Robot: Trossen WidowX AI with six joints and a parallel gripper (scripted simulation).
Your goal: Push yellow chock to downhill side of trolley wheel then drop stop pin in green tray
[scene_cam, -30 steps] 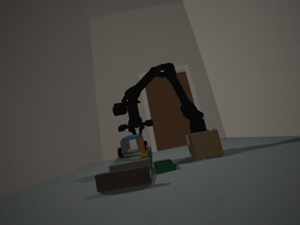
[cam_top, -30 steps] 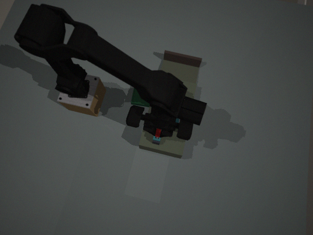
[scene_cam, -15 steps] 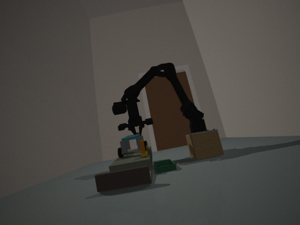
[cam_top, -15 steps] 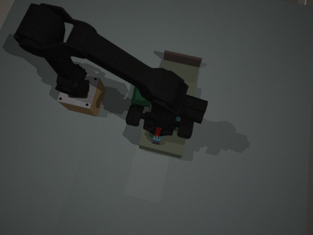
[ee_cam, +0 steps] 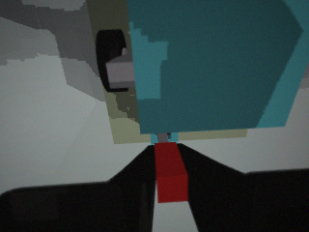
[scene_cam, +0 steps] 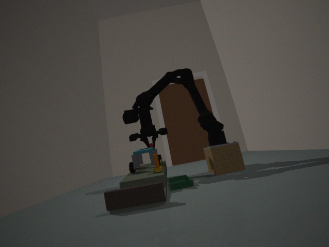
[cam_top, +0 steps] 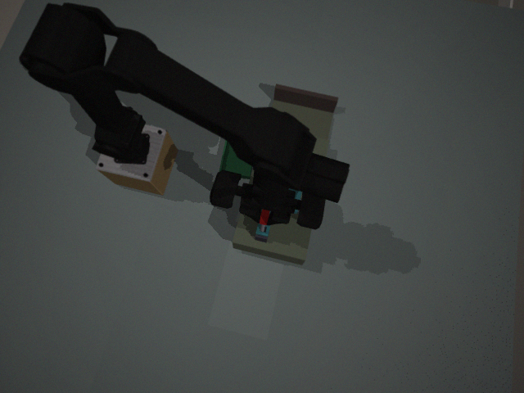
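The green tray is 70 mm behind my gripper tip, 190 mm to the left of it and 150 mm below it. From my gripper tip the other things lie so: olive ramp 40 mm ahead, 90 mm to the left, 100 mm below; red-headed stop pin right at my gripper tip; blue trolley 40 mm ahead, 80 mm to the left, 30 mm below.
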